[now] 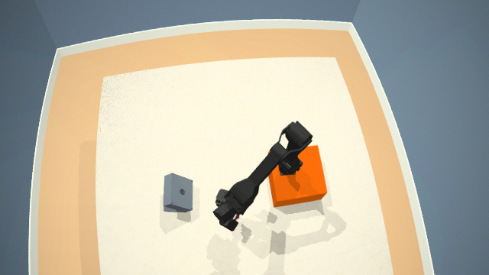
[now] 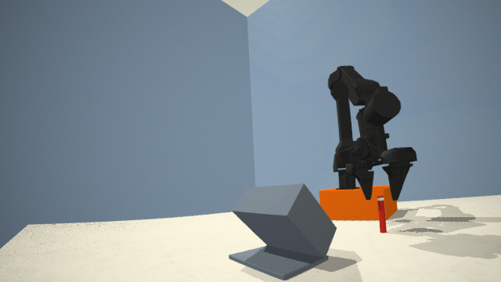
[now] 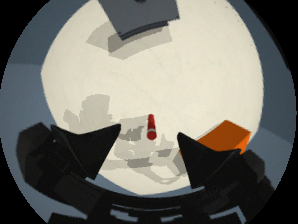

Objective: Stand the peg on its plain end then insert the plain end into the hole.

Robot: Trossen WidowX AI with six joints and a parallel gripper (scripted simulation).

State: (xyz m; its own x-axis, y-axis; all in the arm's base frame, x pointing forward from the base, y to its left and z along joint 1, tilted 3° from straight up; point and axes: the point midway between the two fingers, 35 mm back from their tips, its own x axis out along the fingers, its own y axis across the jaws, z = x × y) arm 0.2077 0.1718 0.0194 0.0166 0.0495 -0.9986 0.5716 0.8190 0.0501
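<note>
Right now the red peg is 1 cm below my gripper tip. Round my gripper tip: grey sloped panel: 23 cm ahead, 9 cm to the right, 1 cm below; grey foot plate: 25 cm ahead, 9 cm to the right, 7 cm below.
</note>
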